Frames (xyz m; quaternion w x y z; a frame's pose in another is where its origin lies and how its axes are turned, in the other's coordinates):
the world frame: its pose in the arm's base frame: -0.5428 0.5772 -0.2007 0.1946 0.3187 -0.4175 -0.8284
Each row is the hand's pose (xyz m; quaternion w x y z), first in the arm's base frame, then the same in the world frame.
Working: the arm's base frame: its pose in the world frame: -0.1251 0.5265 -0.6125 0.1946 -0.3187 0.4175 0.8284

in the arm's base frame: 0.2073 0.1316 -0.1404 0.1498 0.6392 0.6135 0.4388
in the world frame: -0.3007 0.3479 -0.7439 0.3868 0.2484 -0.8513 0.2529
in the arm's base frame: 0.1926 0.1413 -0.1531 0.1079 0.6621 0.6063 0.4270
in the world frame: -0.2912 0.3312 -0.7339 0.3749 0.2295 -0.8476 0.2972
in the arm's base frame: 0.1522 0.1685 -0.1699 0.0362 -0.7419 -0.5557 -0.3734
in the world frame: -0.2719 0.2995 -0.6981 0.3119 0.1485 -0.8266 0.4442
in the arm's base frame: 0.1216 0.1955 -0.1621 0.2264 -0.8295 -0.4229 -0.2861
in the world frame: -0.2686 0.2886 -0.6582 0.1933 -0.0027 -0.7661 0.6130
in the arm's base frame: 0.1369 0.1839 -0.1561 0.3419 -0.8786 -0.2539 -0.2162
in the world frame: -0.2750 0.3011 -0.6726 0.0716 -0.1599 -0.7034 0.6889
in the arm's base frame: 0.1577 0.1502 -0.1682 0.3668 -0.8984 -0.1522 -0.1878
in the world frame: -0.2657 0.3118 -0.7115 0.0042 -0.2440 -0.6805 0.6909
